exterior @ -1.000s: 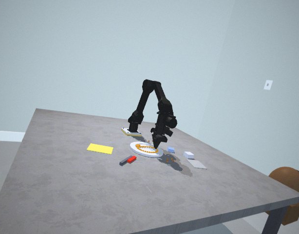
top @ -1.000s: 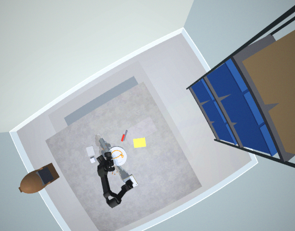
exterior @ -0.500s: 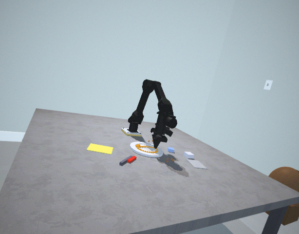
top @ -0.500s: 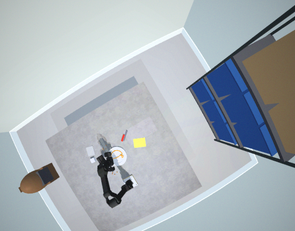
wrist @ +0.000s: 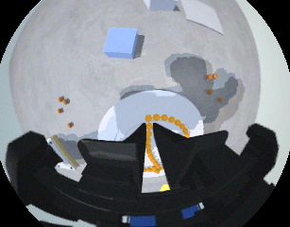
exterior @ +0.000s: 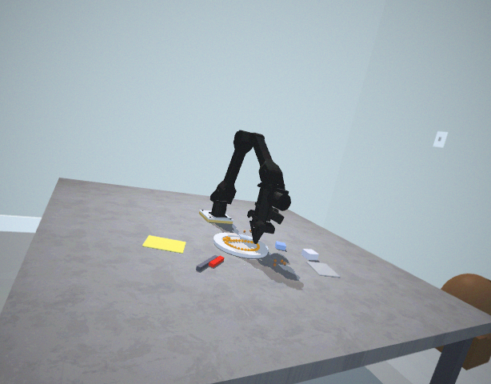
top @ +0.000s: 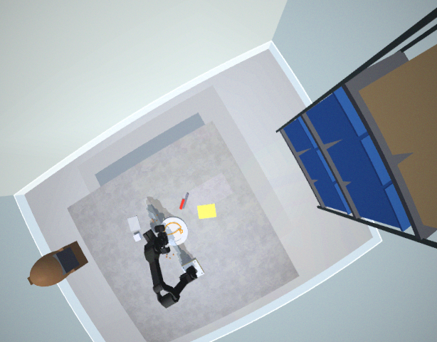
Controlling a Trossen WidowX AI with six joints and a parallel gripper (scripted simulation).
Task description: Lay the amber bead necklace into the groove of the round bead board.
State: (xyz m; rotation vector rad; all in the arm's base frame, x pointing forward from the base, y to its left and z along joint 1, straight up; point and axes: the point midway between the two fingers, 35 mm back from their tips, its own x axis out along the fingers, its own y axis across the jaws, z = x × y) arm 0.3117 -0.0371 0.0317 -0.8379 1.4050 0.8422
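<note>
My gripper tip is now 50 mm to the left of the round white bead board, 20 mm past it and 10 mm above it. The rest, counted from my gripper tip: white block: 180 mm to the left, 120 mm ahead; blue block: 120 mm to the left, 20 mm ahead, 10 mm below; grey sheet: 210 mm ahead, 140 mm to the left, 10 mm below.
</note>
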